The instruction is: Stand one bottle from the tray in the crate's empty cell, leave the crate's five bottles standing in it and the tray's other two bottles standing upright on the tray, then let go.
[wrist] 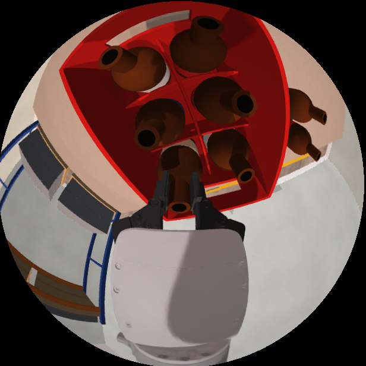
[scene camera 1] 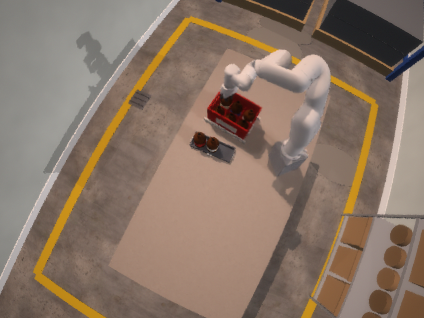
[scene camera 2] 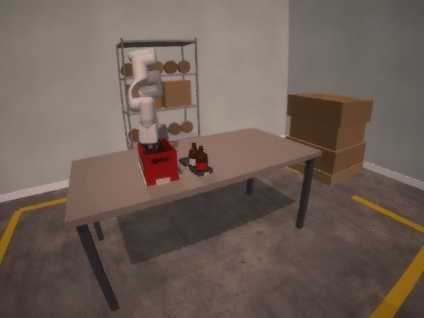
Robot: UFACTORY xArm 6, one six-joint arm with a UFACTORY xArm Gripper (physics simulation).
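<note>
The red crate stands on the table. My gripper is shut on the neck of a brown bottle, which is upright and low inside a corner cell; its base is hidden. Five other bottles stand in the other cells. On the dark tray, a red-labelled bottle and a white-labelled bottle stand upright. The wrist view shows parts of both beyond the crate wall.
The tray is beside the crate's long side on the table. The crate walls rise close around my fingers, and a neighbouring bottle is near them. A shelf rack and stacked cartons stand on the floor away from the table.
</note>
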